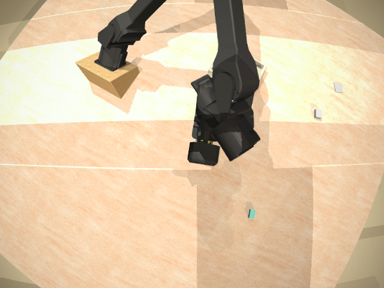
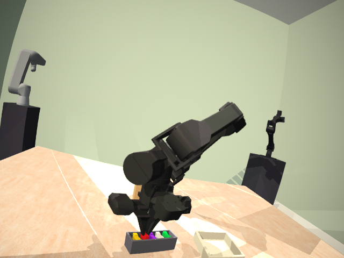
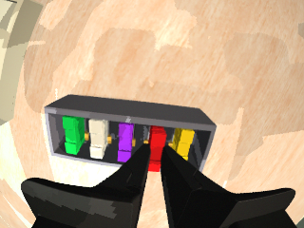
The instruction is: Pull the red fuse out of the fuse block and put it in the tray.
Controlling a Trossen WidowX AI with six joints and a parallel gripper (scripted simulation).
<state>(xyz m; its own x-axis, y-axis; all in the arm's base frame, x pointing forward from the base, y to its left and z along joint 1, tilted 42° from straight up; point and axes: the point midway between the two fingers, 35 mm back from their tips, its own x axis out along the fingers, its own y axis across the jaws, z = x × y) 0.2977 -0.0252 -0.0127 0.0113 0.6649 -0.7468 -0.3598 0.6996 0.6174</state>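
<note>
Now: the yellow fuse 2 cm to the right of my gripper tip, 2 cm below it and 1 cm ahead of it. From my gripper tip the other things lie so: white fuse: 4 cm to the left, 2 cm below, 1 cm behind; then red fuse: 1 cm below; then purple fuse: 2 cm to the left, 2 cm below, 1 cm behind.
</note>
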